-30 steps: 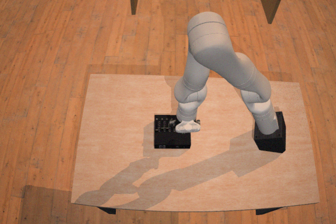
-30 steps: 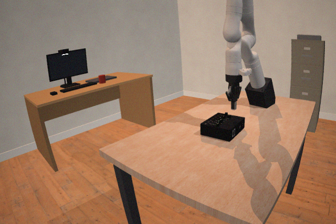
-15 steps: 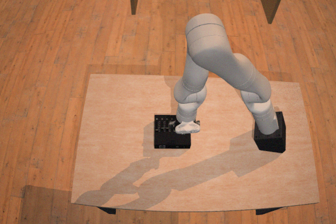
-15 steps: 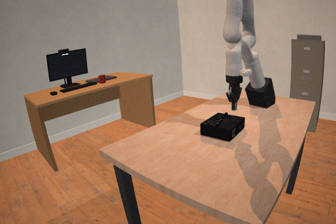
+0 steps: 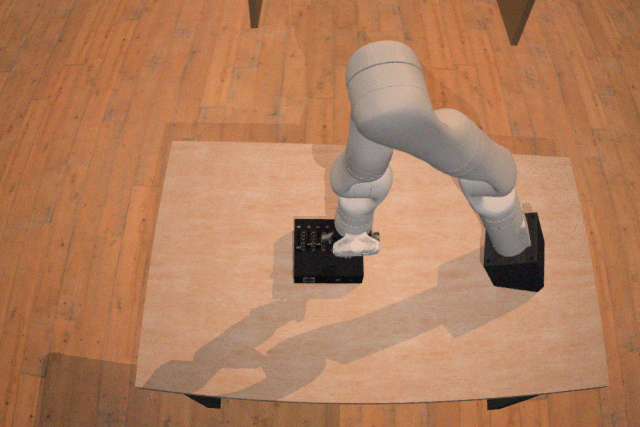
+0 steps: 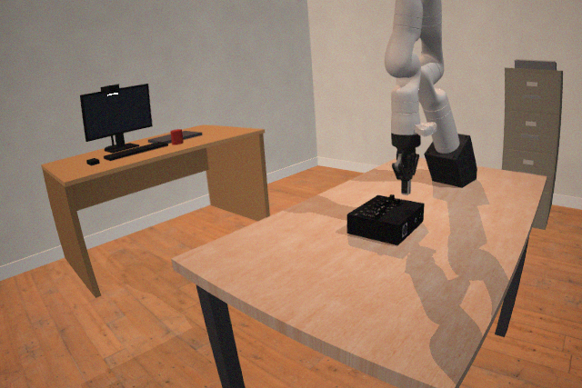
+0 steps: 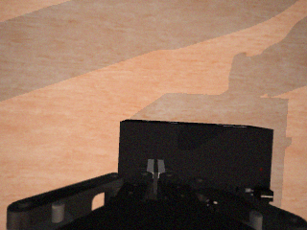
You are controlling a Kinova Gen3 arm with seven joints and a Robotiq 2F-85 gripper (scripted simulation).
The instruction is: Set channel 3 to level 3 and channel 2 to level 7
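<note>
Right now the channel 2 fader cap is 30 mm to the right of my hand and 40 mm below it. Round my hand: channel 3 fader cap (20 mm ahead, 40 mm to the right, 40 mm below).
</note>
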